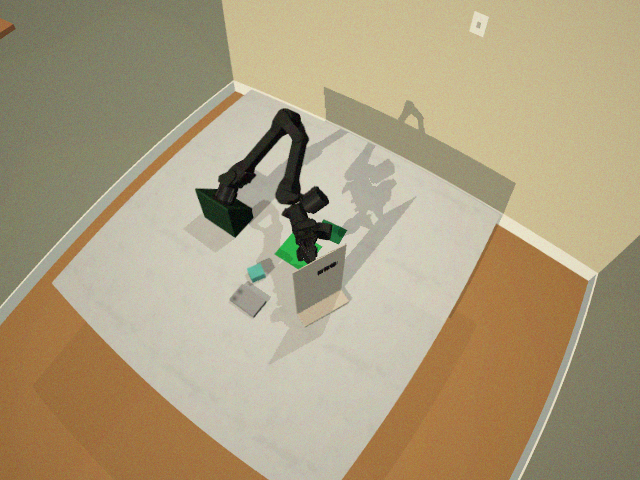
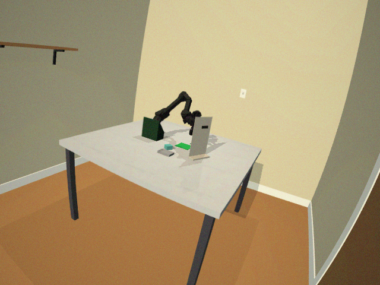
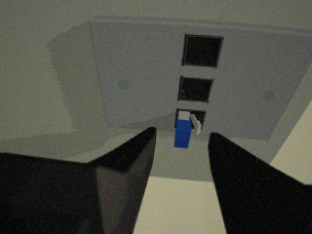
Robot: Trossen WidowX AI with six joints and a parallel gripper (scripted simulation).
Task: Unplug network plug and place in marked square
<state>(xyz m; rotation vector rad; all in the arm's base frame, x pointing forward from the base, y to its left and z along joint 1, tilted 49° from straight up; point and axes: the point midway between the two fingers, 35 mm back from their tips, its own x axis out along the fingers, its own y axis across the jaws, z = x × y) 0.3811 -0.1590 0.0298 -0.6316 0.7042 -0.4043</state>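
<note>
Now: gripper tip 10 mm short of the network plug. The rest, counted from my gripper tip: green marked square (230 mm below, 140 mm behind, 130 mm to the left); pale thin tab (20 mm ahead, 10 mm to the right, 10 mm above); upright grey panel (90 mm below, 30 mm ahead).
</note>
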